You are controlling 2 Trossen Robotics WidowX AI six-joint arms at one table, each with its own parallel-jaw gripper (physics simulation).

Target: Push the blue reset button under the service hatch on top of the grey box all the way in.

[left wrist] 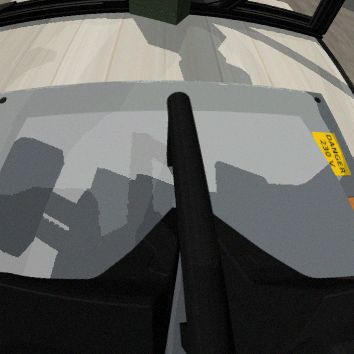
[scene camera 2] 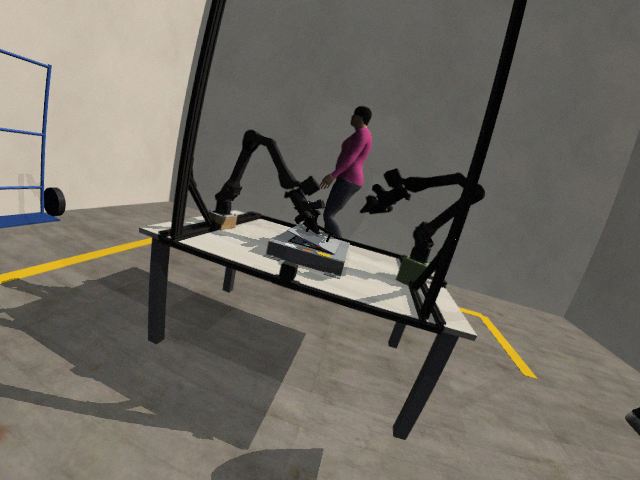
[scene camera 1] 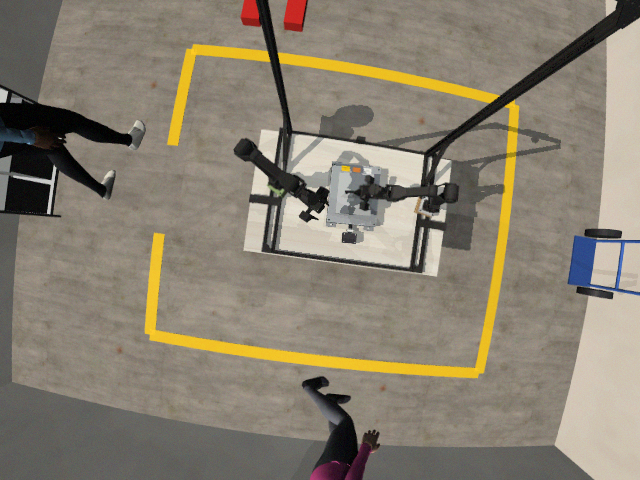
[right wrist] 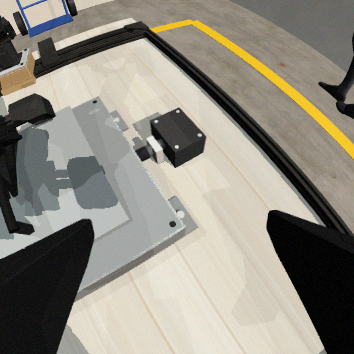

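A service hatch (scene camera 1: 347,202) is visible, also in scene camera 2 (scene camera 2: 322,240), the left wrist view (left wrist: 89,186) and the right wrist view (right wrist: 59,181). The left gripper (left wrist: 187,216) is visible too. The right gripper (right wrist: 180,224) is open and holds nothing.
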